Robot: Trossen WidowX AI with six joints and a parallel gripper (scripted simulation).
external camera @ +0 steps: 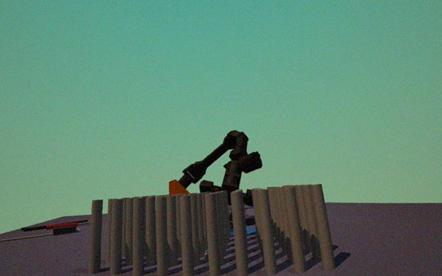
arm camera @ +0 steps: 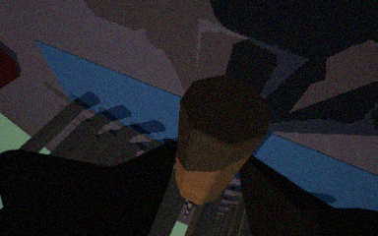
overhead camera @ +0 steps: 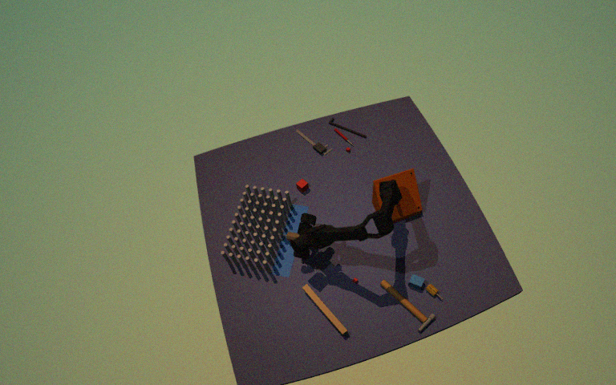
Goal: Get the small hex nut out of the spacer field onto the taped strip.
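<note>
Right now my gripper tip is 3 cm short of the blue taped strip, 2 cm to the left of it and 3 cm above it. Round my gripper tip: blue cube (45 cm behind, 33 cm to the left, 1 cm below); hook tool (10 cm ahead, 4 cm to the right, 1 cm below); red cube (7 cm behind, 27 cm to the right, 1 cm below).
</note>
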